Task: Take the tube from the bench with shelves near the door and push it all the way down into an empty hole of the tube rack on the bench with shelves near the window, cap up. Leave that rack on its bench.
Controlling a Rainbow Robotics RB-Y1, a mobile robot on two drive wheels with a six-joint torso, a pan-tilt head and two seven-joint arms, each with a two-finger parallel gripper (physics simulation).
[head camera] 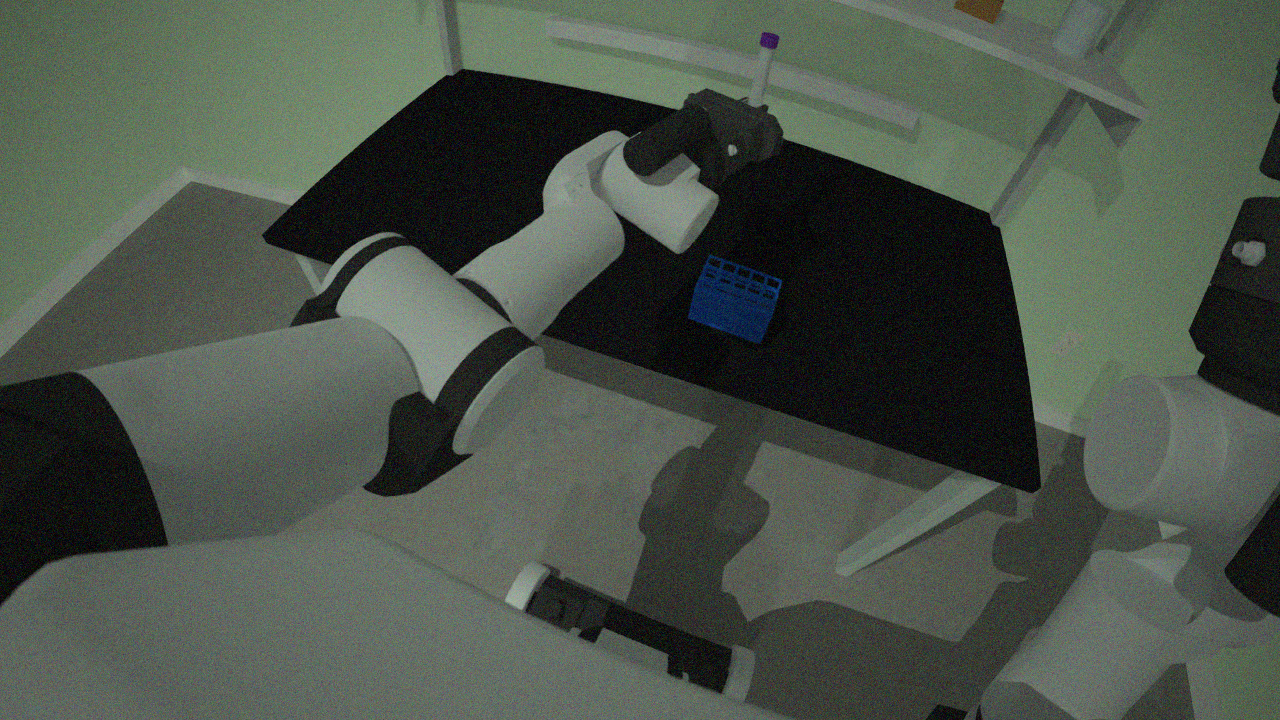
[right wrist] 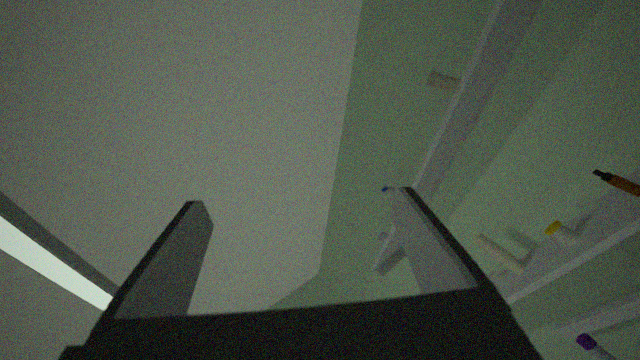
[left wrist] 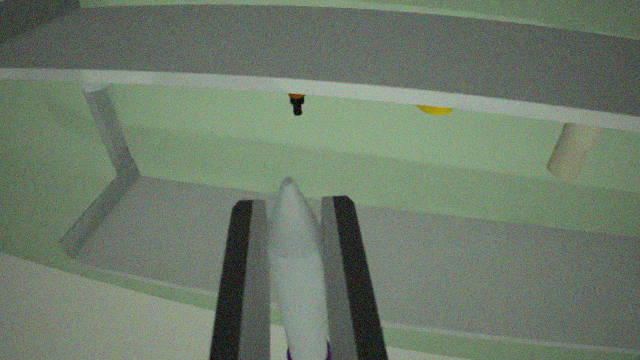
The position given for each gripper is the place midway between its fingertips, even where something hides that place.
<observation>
In view: the left gripper (head camera: 755, 107), the right gripper (right wrist: 302, 206) and a blue tube rack (head camera: 721, 310).
The left gripper shows as well in the left wrist view (left wrist: 294, 218). The right wrist view misses the blue tube rack: it is out of frame. The left wrist view does not show the blue tube rack: it is out of frame.
</observation>
